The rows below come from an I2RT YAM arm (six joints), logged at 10 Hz.
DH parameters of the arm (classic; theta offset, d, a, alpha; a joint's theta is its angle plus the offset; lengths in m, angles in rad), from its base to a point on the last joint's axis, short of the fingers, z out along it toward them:
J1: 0 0.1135 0.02 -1.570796
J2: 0 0 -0.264 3.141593
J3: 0.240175 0 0.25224 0
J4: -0.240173 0 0.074 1.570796
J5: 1.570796 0 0 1.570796
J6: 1.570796 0.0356 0 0
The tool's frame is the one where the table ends.
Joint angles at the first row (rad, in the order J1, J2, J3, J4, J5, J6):
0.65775, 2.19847, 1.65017, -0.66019, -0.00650, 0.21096
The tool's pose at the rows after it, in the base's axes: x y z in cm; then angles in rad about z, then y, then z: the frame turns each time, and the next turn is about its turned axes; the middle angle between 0 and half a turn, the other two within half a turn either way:
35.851 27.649 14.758 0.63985 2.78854 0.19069
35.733 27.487 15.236 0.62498 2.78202 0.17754
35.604 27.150 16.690 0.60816 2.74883 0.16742
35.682 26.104 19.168 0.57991 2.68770 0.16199
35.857 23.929 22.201 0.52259 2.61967 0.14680
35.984 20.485 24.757 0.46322 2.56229 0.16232
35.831 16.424 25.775 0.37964 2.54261 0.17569
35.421 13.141 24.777 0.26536 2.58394 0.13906
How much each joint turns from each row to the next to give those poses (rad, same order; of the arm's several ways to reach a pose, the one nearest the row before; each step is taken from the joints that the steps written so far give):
-0.00033, -0.00175, -0.00397, -0.00709, 0.01258, -0.00378
-0.00084, -0.01523, -0.00608, -0.00275, 0.00504, -0.00006
-0.00373, -0.03932, -0.00863, 0.00232, 0.00598, 0.00159
-0.01936, -0.06609, -0.01259, 0.00742, 0.00639, 0.00145
-0.04219, -0.08738, -0.02049, 0.00069, 0.01074, -0.00377
-0.07109, -0.09762, -0.04580, 0.00584, -0.00304, 0.00363
-0.08772, -0.08651, -0.07564, 0.00889, -0.00140, 0.00933
-0.07252, -0.04402, -0.08347, -0.00324, 0.02022, 0.00005

